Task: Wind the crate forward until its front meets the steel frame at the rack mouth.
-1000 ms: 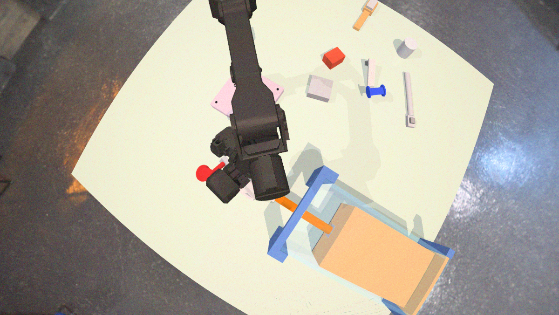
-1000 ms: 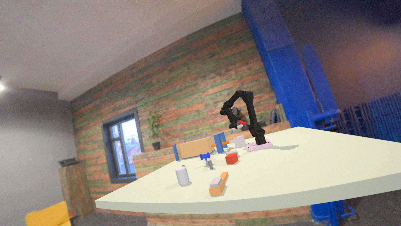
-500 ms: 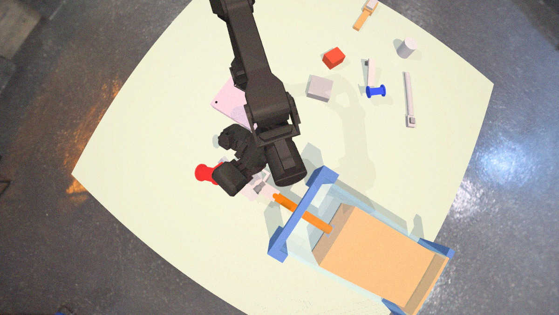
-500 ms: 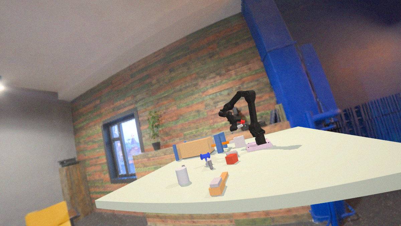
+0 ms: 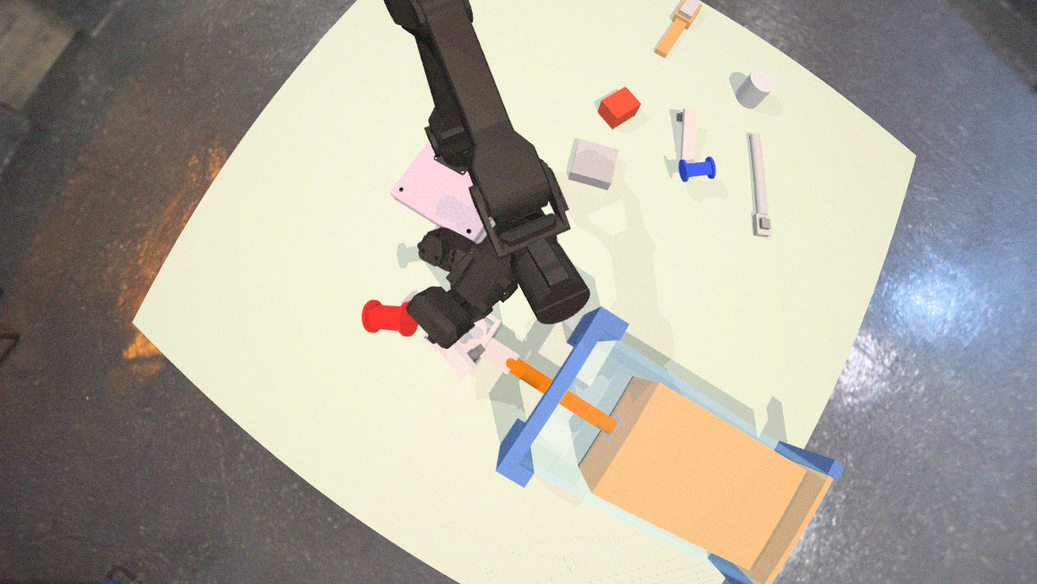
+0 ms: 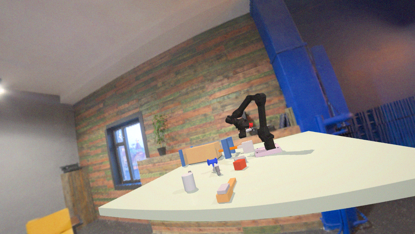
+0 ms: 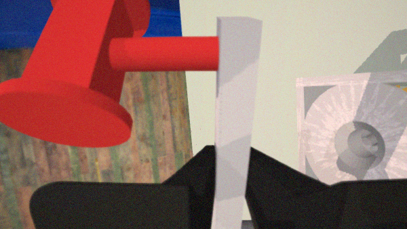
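My gripper tip is 140 mm above the grey winch and 10 mm to the right of it. Round my gripper tip: crank handle with red knob: 10 mm to the left, 10 mm behind, 10 mm above; blue steel frame: 170 mm ahead, 70 mm below, 20 mm to the left; clear-panelled guard cubby: 420 mm ahead, 60 mm below, 10 mm to the left.
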